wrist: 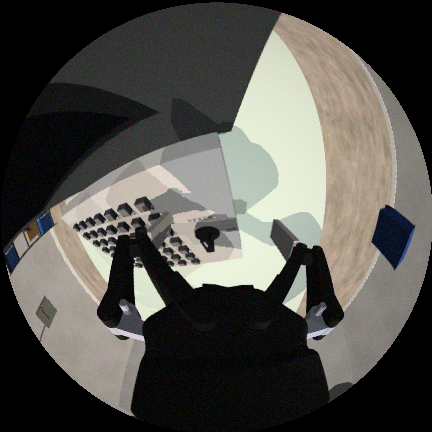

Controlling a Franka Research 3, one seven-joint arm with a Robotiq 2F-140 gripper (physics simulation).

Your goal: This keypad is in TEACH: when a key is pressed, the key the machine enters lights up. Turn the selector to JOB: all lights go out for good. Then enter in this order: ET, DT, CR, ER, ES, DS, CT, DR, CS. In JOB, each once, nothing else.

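The keypad panel (205, 172) is pale, partly in shadow, and tilted across the left and middle of the wrist view. Its dark square keys (142, 204) stand in rows at the left; no key looks lit, and their labels cannot be read. The black selector knob (207, 234) is near the panel's right edge, its narrow part pointing down in the view; its lettering is too blurred to read. My gripper (221, 224) is open and empty. In the view, the knob appears between the fingertips, nearer the left one. The left finger hides some keys.
A large dark grey housing (200, 55) fills the upper left, close beyond the panel. A pale green surface (295, 155) lies right of the panel, bordered by a brown wood-like band (355, 150). A blue box (393, 236) is at the far right, and a grey sign (46, 312) at lower left.
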